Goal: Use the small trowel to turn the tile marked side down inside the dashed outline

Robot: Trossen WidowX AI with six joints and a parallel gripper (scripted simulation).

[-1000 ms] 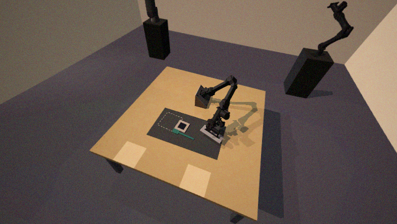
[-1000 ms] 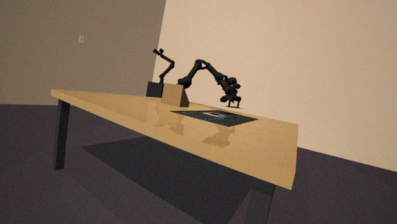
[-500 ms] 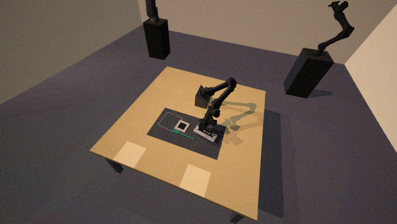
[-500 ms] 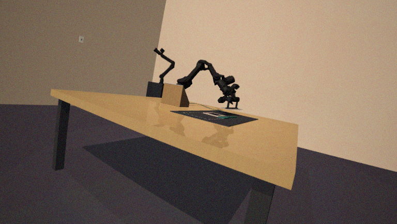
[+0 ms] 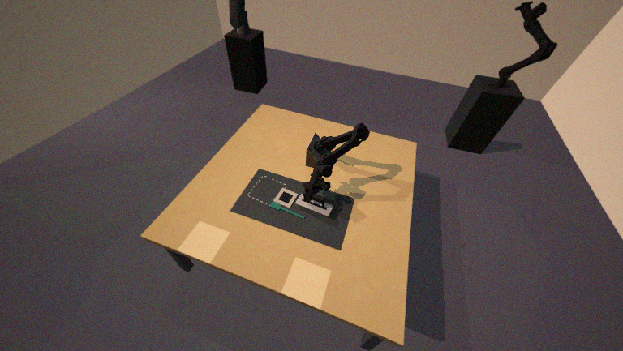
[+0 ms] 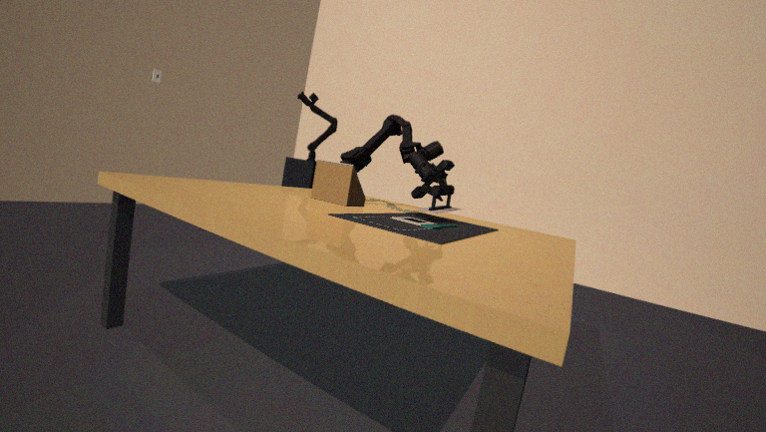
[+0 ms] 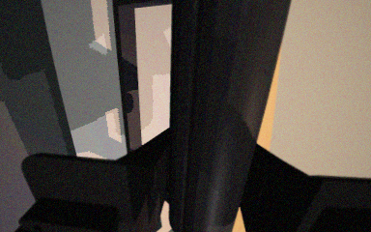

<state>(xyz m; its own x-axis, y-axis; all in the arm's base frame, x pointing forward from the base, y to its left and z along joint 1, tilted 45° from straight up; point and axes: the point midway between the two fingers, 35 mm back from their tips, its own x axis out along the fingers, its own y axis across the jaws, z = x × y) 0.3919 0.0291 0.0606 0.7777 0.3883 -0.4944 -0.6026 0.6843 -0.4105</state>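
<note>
Right now the dark grey mat is 11 cm below my gripper tip, 8 cm to the right of it and 2 cm behind it. From my gripper tip the other things lie so: teal strip 13 cm to the right, 9 cm below, 3 cm ahead; trowel 3 cm behind, 1 cm below; tile 15 cm to the right, 9 cm below, 4 cm behind.
</note>
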